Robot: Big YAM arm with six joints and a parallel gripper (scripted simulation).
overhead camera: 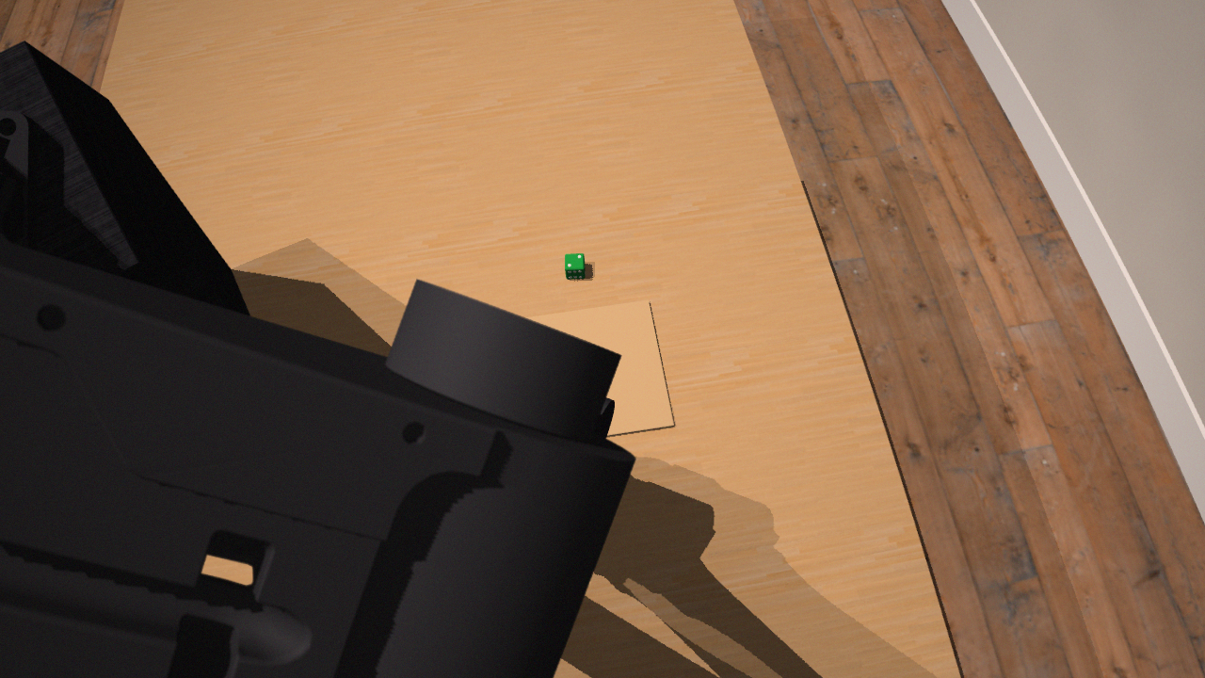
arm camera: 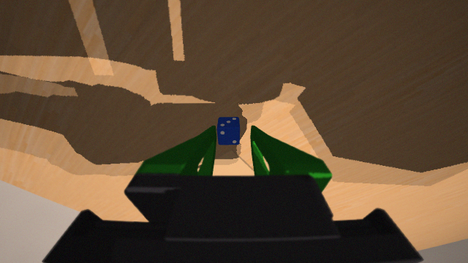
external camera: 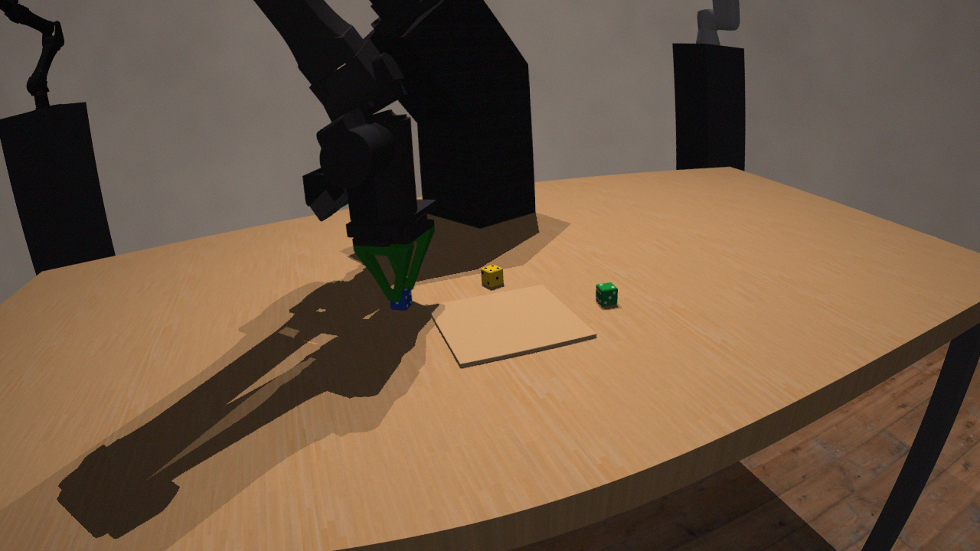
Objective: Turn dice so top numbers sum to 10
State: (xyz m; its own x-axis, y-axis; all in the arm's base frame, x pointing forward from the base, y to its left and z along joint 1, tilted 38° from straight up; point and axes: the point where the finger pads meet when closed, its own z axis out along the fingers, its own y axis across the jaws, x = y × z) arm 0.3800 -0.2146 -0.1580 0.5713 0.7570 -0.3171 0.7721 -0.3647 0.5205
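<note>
My hand is 1 cm above the blue die. The rest, counted from my hand: green die 9 cm ahead, 21 cm to the left, 1 cm below; then tan mat 9 cm ahead, 9 cm to the left, 2 cm below; then yellow die 2 cm behind, 12 cm to the left, 1 cm below.
</note>
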